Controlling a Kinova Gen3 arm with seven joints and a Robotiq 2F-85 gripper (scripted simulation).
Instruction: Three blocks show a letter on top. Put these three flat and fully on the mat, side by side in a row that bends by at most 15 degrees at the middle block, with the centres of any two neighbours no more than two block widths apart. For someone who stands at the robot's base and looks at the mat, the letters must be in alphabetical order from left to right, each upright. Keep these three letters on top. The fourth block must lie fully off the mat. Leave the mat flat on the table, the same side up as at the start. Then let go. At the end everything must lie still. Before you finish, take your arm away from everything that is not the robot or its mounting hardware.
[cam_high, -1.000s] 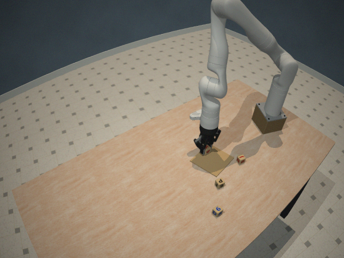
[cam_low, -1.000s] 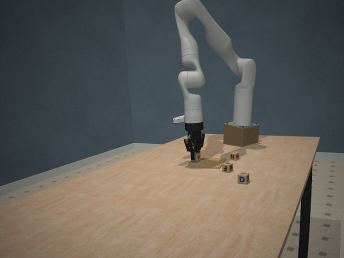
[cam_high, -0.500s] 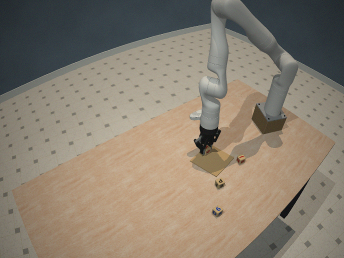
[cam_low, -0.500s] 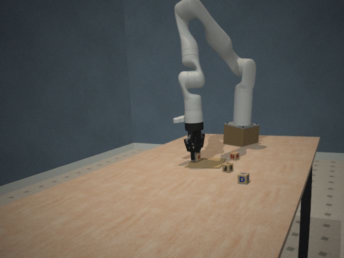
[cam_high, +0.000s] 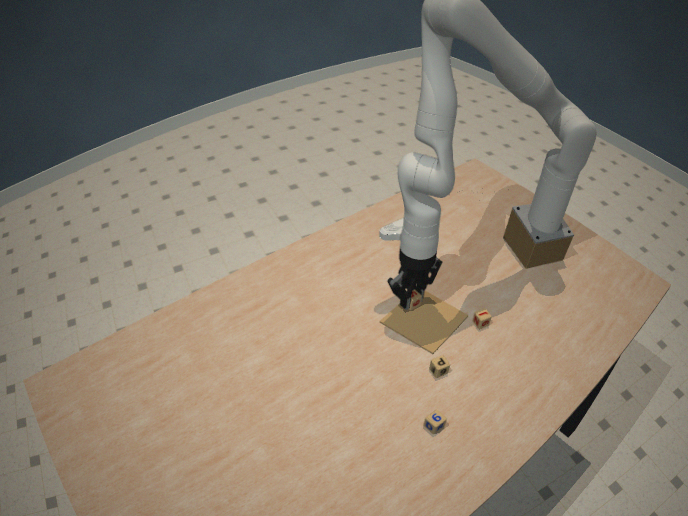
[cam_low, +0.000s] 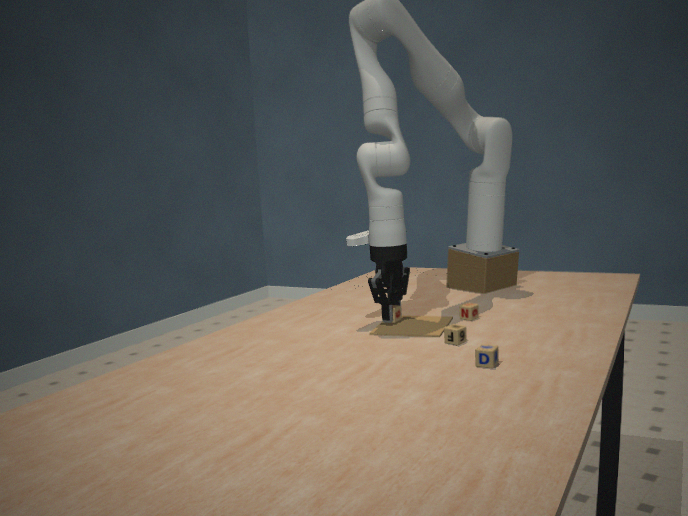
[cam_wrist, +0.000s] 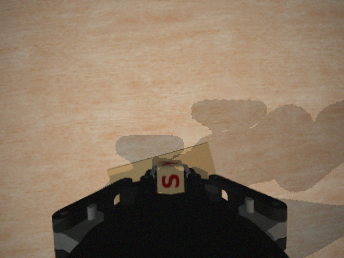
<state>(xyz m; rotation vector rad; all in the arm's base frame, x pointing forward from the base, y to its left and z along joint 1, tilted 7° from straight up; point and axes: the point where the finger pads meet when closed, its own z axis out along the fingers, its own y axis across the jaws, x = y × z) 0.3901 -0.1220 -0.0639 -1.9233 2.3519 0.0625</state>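
The tan mat is 10 mm ahead of my hand, 50 mm to the left of it and 30 mm below it.
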